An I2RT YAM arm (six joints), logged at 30 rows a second.
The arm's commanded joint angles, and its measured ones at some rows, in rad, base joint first. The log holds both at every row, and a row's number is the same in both.
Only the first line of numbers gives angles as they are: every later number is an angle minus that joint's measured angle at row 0.
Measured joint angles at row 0:
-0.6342 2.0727 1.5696 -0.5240 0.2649 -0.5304
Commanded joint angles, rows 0 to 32:
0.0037 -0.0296 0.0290 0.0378 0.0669 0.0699
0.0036 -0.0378 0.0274 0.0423 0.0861 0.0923
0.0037 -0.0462 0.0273 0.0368 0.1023 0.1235
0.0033 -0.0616 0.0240 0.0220 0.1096 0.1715
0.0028 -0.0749 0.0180 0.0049 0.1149 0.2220
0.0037 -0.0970 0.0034 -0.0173 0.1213 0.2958
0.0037 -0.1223 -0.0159 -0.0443 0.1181 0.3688
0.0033 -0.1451 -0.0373 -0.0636 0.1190 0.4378
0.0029 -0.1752 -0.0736 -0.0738 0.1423 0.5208
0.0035 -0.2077 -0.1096 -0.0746 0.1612 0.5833
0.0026 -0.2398 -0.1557 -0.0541 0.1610 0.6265
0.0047 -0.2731 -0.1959 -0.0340 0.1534 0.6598
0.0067 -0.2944 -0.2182 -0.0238 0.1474 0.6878
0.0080 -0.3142 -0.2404 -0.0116 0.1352 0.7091
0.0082 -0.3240 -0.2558 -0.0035 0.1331 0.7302
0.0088 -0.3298 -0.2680 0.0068 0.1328 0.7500
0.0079 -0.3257 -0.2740 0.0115 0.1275 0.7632
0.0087 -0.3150 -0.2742 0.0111 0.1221 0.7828
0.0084 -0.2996 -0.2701 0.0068 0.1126 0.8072
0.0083 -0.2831 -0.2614 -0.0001 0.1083 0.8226
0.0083 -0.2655 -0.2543 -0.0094 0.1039 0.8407
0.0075 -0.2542 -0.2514 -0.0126 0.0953 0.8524
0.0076 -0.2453 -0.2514 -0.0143 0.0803 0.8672
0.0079 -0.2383 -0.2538 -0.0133 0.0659 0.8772
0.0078 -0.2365 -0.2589 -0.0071 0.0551 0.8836
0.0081 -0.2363 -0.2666 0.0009 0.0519 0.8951
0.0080 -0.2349 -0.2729 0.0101 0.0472 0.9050
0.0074 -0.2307 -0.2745 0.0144 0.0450 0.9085
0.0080 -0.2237 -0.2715 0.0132 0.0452 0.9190
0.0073 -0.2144 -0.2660 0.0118 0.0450 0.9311
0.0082 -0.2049 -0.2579 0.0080 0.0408 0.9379
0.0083 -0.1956 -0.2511 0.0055 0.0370 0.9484
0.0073 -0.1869 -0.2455 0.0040 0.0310 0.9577
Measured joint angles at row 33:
0.0011 -0.2162 -0.2751 -0.0003 0.0485 0.8896
